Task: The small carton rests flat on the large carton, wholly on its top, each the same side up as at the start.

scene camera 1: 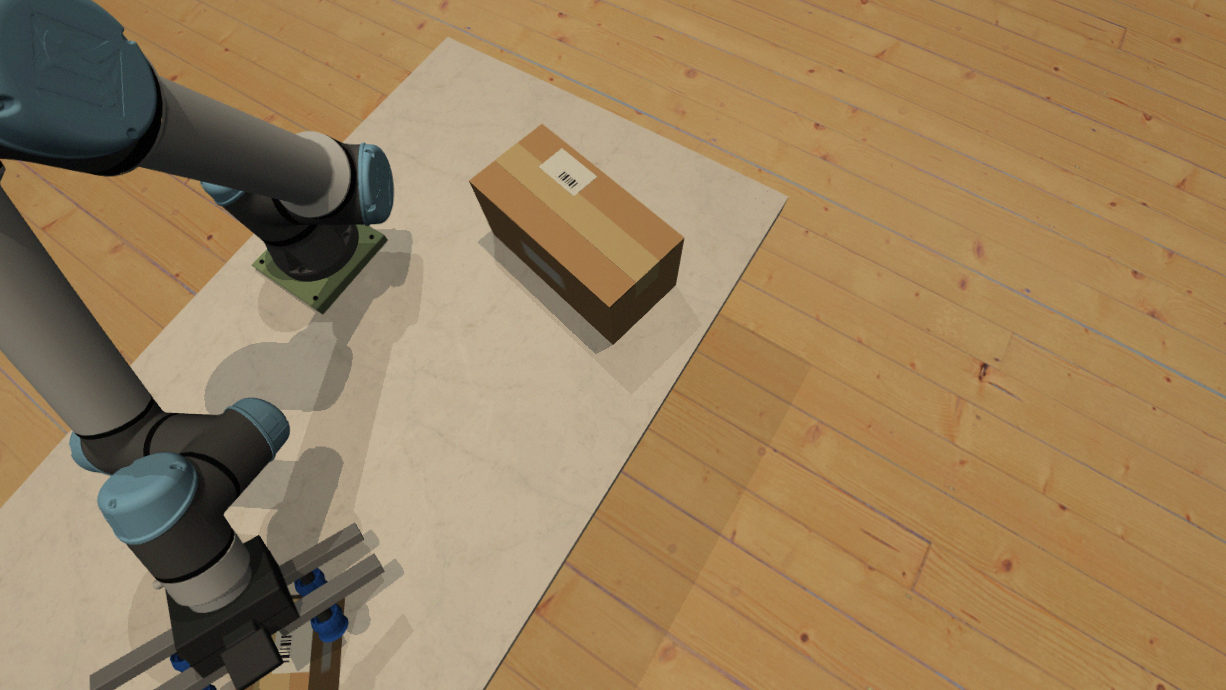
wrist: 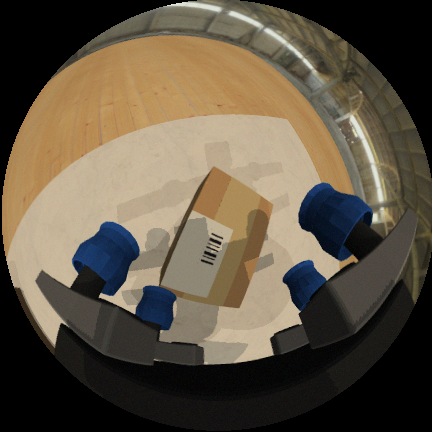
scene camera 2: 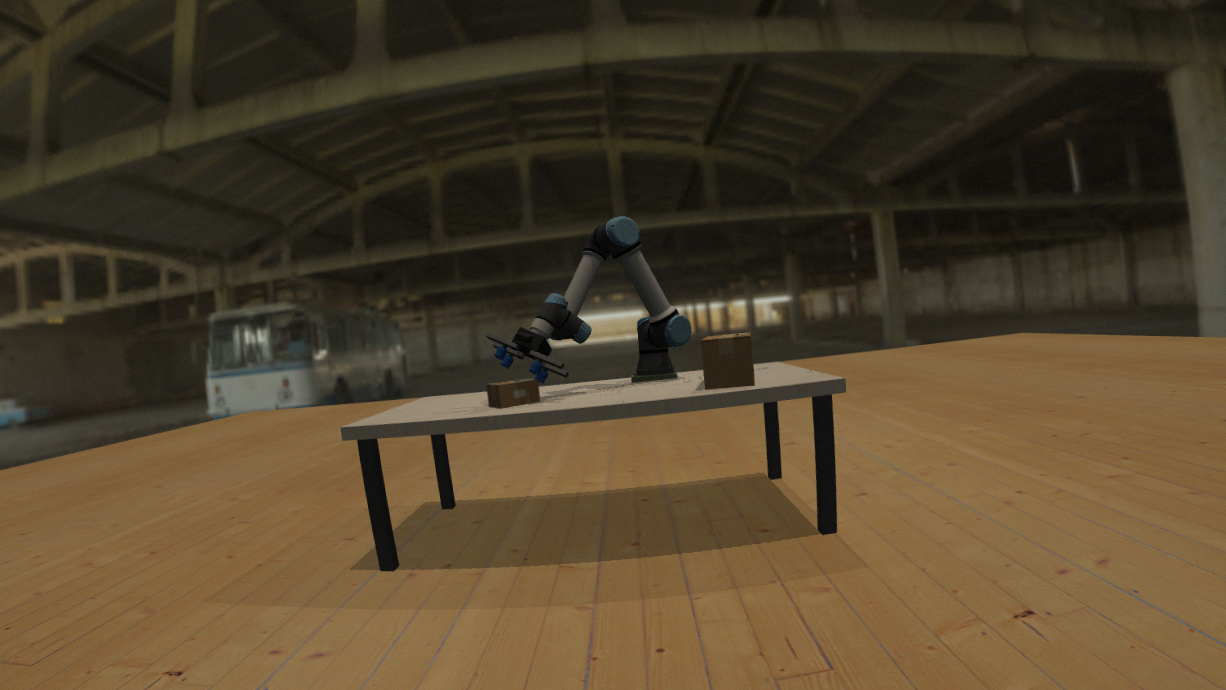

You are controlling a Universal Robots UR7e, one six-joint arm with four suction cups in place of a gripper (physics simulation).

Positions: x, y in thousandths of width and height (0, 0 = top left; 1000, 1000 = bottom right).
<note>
My suction head (wrist: 760, 497) is stuck to a small carton (scene camera 1: 248, 947), which still rests on the table. The table carries a large carton (scene camera 1: 500, 376).
The small carton shows as well in the wrist view (wrist: 490, 601) and in scene camera 2 (scene camera 2: 413, 572). The large carton is seen too in scene camera 2 (scene camera 2: 593, 522).
</note>
